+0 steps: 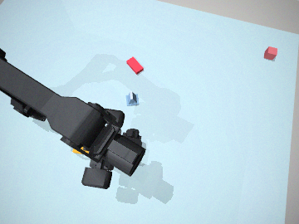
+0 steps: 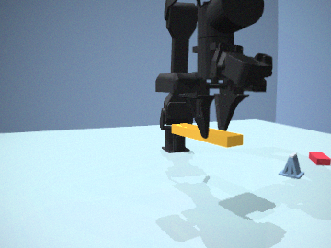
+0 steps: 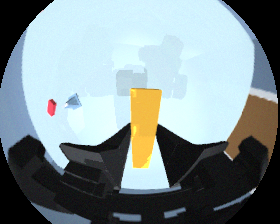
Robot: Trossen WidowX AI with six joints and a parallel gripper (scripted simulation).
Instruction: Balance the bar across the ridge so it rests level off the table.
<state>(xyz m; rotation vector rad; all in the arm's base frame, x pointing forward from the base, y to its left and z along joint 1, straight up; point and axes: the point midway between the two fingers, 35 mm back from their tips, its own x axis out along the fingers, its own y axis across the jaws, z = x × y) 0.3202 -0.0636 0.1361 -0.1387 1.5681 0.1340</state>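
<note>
Now: the ridge 20 mm behind my gripper tip, 210 mm to the left of it and 60 mm below it. Also, from my gripper tip: flat red block (70 mm behind, 350 mm to the left, 90 mm below); orange bar (30 mm behind); small red cube (420 mm ahead, 560 mm to the left, 90 mm below).
</note>
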